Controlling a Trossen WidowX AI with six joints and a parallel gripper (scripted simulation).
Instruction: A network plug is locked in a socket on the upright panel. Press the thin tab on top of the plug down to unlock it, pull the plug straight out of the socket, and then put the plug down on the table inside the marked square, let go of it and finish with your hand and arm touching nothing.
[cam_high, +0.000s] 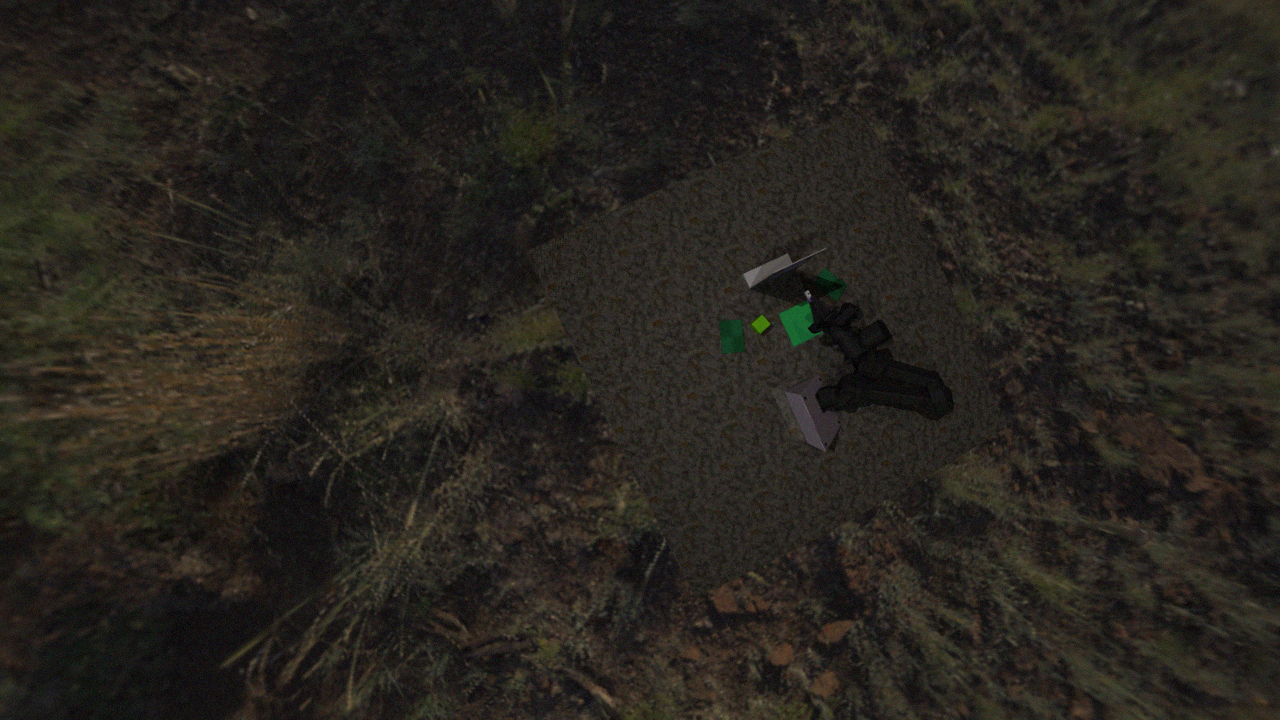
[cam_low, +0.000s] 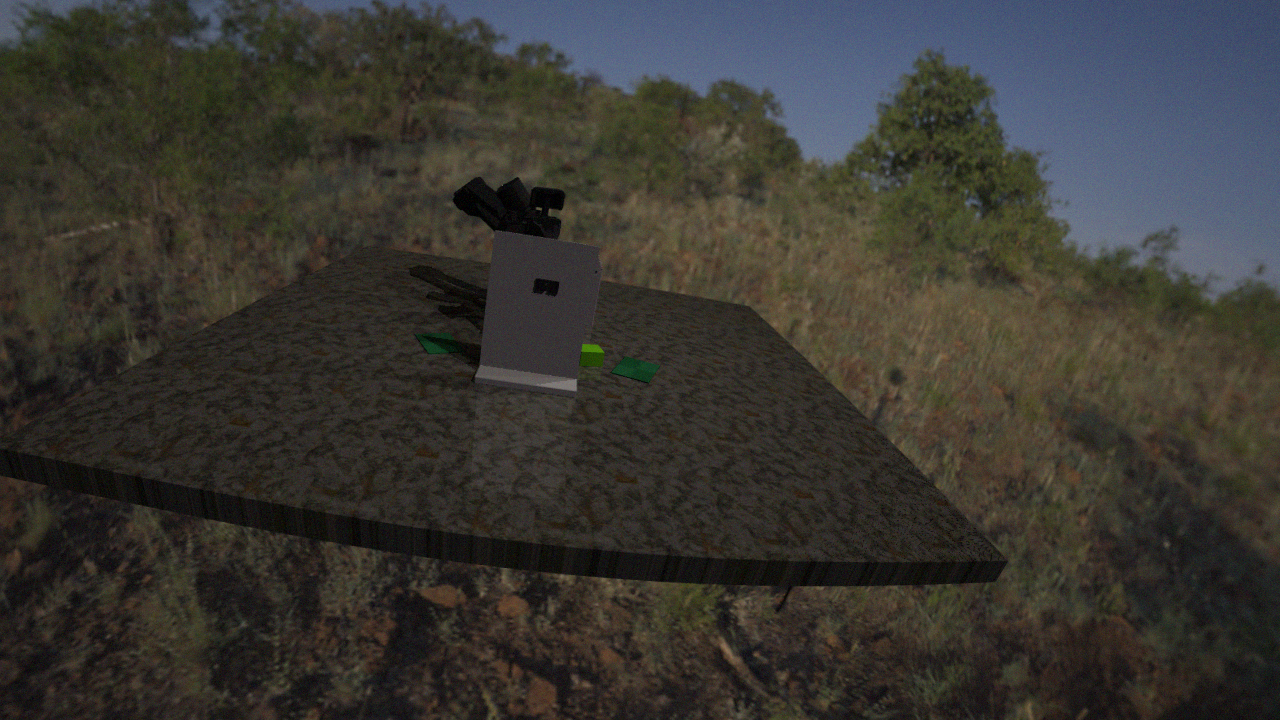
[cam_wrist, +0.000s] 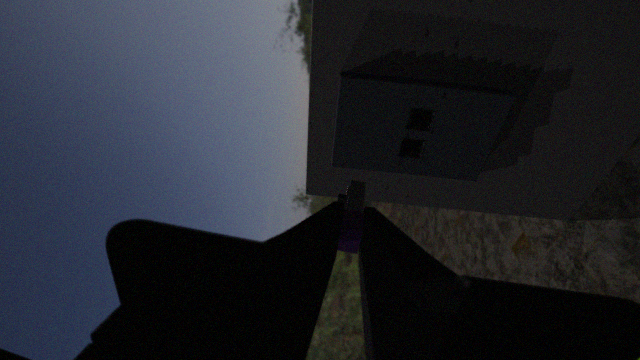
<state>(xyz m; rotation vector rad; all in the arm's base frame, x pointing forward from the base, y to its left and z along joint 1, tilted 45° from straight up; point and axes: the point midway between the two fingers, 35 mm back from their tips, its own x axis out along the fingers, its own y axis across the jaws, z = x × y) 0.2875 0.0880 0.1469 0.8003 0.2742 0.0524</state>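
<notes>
The upright panel lies 11 cm ahead of my gripper tip and 10 cm below it. Also, from my gripper tip: network plug (1 cm ahead).
</notes>
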